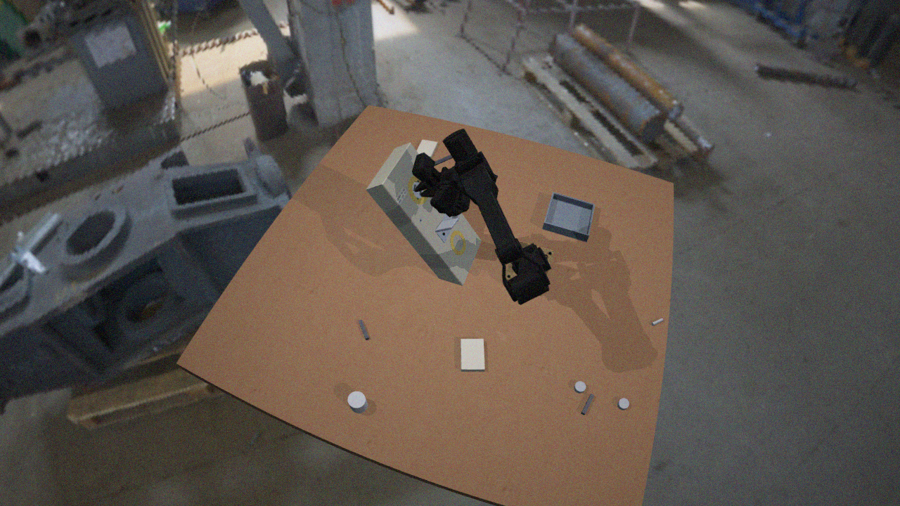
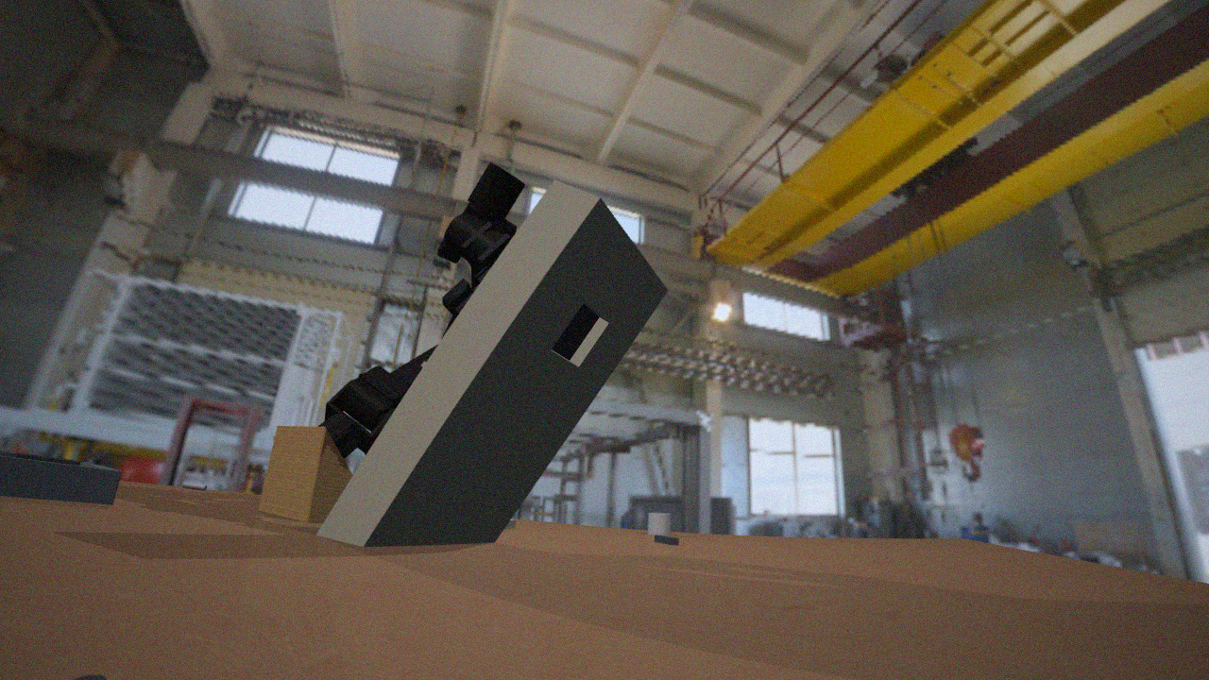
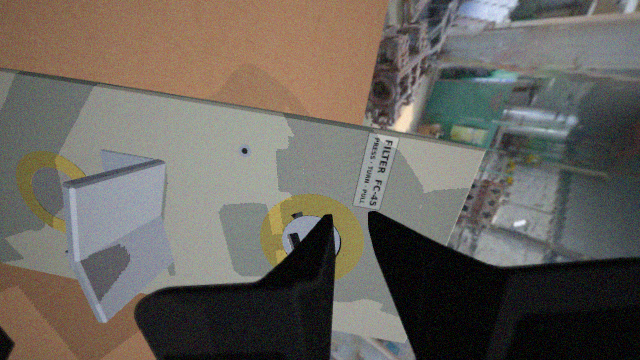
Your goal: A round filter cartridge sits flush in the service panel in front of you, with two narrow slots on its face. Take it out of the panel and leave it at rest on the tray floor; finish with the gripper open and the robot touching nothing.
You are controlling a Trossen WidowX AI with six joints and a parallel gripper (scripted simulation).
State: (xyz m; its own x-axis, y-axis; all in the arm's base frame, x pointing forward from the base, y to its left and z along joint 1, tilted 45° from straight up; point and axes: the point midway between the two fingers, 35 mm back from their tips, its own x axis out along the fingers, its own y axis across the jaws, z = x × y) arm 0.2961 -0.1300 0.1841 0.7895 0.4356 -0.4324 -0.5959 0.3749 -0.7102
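My gripper tip is 3 cm short of the round grey filter cartridge, 4 cm to the left of it and 5 cm above it. Round my gripper tip: grey flap 7 cm behind, 4 cm to the right, 14 cm below; beige service panel 1 cm behind, 4 cm to the right, 12 cm below; grey tray 40 cm behind, 32 cm to the right, 27 cm below.
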